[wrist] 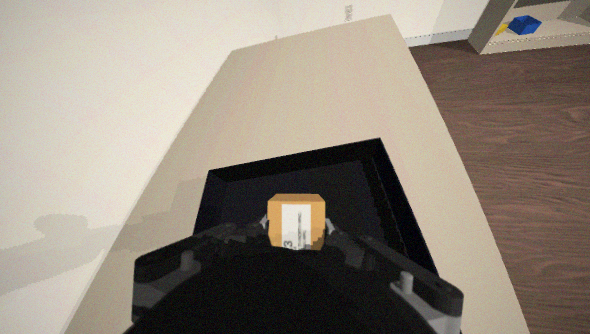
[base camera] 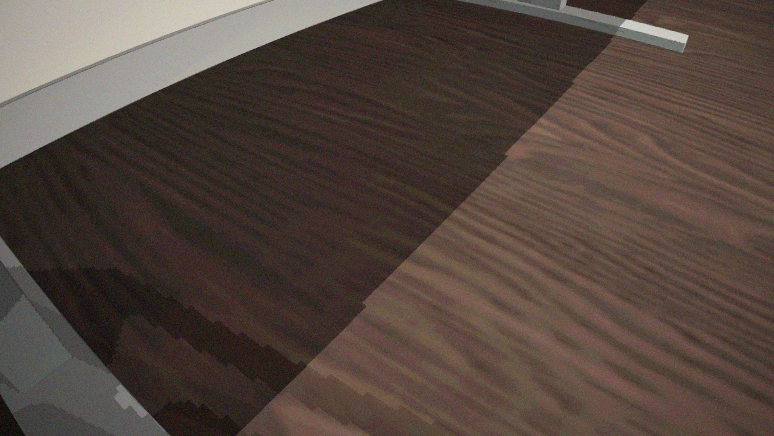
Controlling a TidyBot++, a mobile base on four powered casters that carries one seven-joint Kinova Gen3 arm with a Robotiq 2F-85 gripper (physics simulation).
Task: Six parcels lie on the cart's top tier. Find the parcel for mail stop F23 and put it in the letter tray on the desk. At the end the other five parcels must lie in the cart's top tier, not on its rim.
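Places are measured from the arm's base along level axes (x ahead, y left, z up), in millimetres.
Pixels of known places: gripper, between the fingertips: (wrist: 296, 225).
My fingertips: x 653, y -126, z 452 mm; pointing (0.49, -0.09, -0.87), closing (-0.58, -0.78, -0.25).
Observation:
For each thing: its middle in the pictures, then the offset to it from my fingertips. Level surfaces: height alone.
- orange-brown parcel, middle of its body: (wrist: 296, 224) 0 mm ahead, 1 mm right, 1 mm up
- black letter tray, middle of its body: (wrist: 293, 228) 24 mm ahead, 19 mm left, 97 mm down
- pale desk, height of its surface: 129 mm down
- wooden floor, height of its surface: 849 mm down
In the wrist view my gripper (wrist: 296, 225) is shut on an orange-brown parcel (wrist: 272, 225) with a white label. A "3" shows at the label's lower end; the rest of the stop code is hidden and the small print is too blurred to read. The parcel is over the black letter tray (wrist: 295, 156), whose far wall and right wall show around it. Whether the parcel touches the tray floor I cannot tell. The tray lies on the pale desk (wrist: 310, 95). The cart and the other five parcels do not show in either view.
A wall (wrist: 100, 75) runs along the desk's left side. A shelf unit (wrist: 487, 32) with a blue bin (wrist: 525, 25) stands at the far right on the wooden floor (wrist: 510, 130) (base camera: 541, 243). A pale metal foot bar (base camera: 655, 36) lies at the top right of the base view.

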